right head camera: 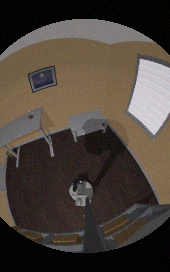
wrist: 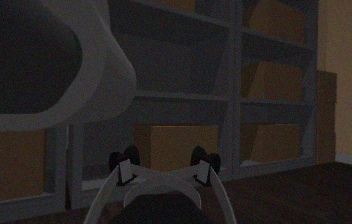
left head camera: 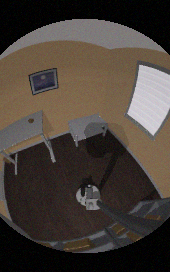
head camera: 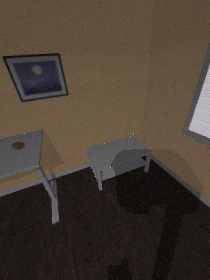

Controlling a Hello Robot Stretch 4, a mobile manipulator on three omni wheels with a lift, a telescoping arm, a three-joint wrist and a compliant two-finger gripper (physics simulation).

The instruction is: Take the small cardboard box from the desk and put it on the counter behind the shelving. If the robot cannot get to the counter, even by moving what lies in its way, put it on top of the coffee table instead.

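Frame: origin at the robot's base, x ahead, y left, z up, level; millimetres.
Seen in the pictures: gripper, fingertip midpoint: [right head camera: 73, 199] [wrist: 165, 158] [left head camera: 82, 204].
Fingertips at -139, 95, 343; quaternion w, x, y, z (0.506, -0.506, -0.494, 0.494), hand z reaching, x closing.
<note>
A point is followed by its place in that frame, as x, y, z.
The grey desk [head camera: 20, 159] @(808, 826, 922) [left head camera: 25, 132] @(720, 927, 923) [right head camera: 22, 126] @(756, 1022, 922) stands at the left by the wall, with part of its top in the head camera view. A small round brown thing [head camera: 18, 145] @(967, 942, 967) [left head camera: 31, 120] @(979, 942, 951) [right head camera: 31, 117] @(976, 935, 932) lies on it; I see no cardboard box on the visible part. The low coffee table [head camera: 105, 154] @(1471, 141, 423) [left head camera: 80, 127] @(1362, 120, 423) [right head camera: 79, 121] @(1432, 120, 423) stands near the corner. Grey shelving [wrist: 233, 90] @(-1255, 545, 546) fills much of the wrist view. The counter does not show. My gripper [wrist: 165, 158] @(-139, 95, 343) is open and empty, its fingertips apart in front of the shelving.
Cardboard boxes [wrist: 185, 145] @(-1098, 221, 210) [wrist: 272, 82] @(-1416, 888, 629) stand on the shelves. Stacked brown boxes [wrist: 326, 117] @(-1716, 1540, 377) stand beside the shelving's right end. A window [head camera: 200, 110] @(1367, -965, 1087) [left head camera: 150, 100] @(1064, -1109, 1366) [right head camera: 150, 97] @(1082, -1100, 1344) is in the right wall. A picture [head camera: 39, 77] @(1505, 813, 1525) hangs above the desk side. Dark wooden floor [head camera: 82, 230] @(637, 403, -27) lies before both tables.
</note>
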